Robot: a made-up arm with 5 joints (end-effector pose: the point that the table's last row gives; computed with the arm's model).
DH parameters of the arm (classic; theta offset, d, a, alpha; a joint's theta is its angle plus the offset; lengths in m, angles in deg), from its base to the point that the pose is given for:
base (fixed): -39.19 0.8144 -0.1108 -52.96
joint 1: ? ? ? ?
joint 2: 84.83 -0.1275 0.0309 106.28
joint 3: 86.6 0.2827 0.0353 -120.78
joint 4: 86.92 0.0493 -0.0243 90
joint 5: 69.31 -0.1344 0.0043 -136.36
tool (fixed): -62.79 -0.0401 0 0
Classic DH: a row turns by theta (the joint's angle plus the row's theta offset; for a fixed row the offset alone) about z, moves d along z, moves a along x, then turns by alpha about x.
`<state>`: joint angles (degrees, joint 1 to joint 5).
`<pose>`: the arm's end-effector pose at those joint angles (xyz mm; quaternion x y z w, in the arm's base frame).
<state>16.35 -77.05 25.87 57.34 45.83</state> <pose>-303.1 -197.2 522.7 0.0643 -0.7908 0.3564 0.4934</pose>
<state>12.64 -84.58 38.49 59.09 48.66</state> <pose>-314.0 -176.1 503.6 -0.0783 -0.8048 0.3694 0.4579</pose>
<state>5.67 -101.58 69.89 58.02 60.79</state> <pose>-311.5 -145.7 466.0 -0.3583 -0.7543 0.4269 0.3469</pose>
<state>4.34 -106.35 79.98 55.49 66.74</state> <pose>-308.4 -144.5 461.6 -0.4150 -0.7147 0.4670 0.3144</pose>
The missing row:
joint 1: -24.09 -0.0446 0.0086 50.57
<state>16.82 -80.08 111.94 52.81 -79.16</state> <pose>-241.8 -283.0 527.1 0.8116 0.3218 0.2812 0.3984</pose>
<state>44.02 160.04 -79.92 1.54 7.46</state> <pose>-257.4 278.7 676.1 -0.4259 -0.4349 -0.7241 0.3243</pose>
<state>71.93 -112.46 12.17 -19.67 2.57</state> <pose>-333.0 -80.2 601.6 -0.1731 -0.8978 -0.1512 0.3756</pose>
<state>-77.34 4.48 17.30 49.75 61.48</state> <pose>-260.4 -311.9 912.3 -0.0109 -0.4556 0.7615 0.4609</pose>
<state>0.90 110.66 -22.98 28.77 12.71</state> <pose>152.9 157.7 560.2 0.7351 0.1475 0.6580 0.0702</pose>
